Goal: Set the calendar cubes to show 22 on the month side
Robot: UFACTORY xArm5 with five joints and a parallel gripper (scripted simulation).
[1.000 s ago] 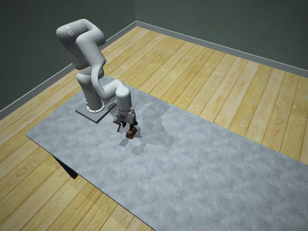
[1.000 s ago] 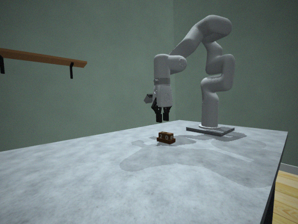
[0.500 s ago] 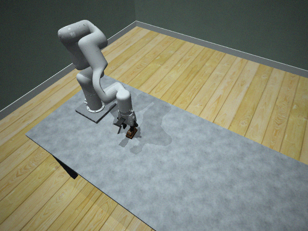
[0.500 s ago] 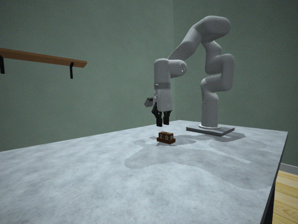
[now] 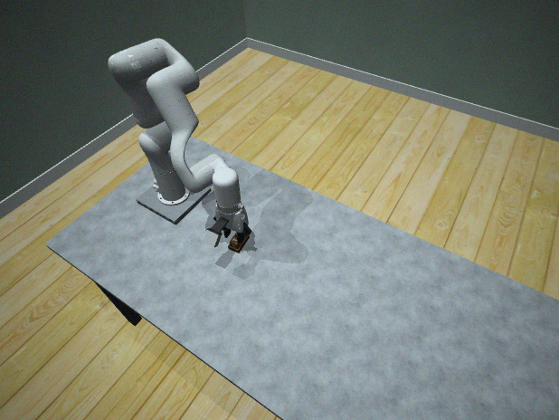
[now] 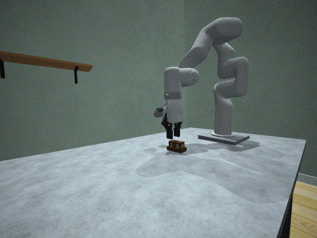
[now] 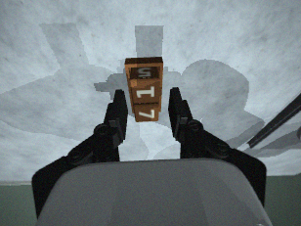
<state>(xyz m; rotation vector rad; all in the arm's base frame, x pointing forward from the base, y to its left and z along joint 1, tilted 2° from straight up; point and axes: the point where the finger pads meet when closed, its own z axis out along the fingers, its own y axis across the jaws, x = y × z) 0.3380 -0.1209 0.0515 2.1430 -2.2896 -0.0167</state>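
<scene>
Now: the date cube 5 cm below my hand. The rest, counted from my hand: brown calendar tray 2 cm to the left, 7 cm below.
</scene>
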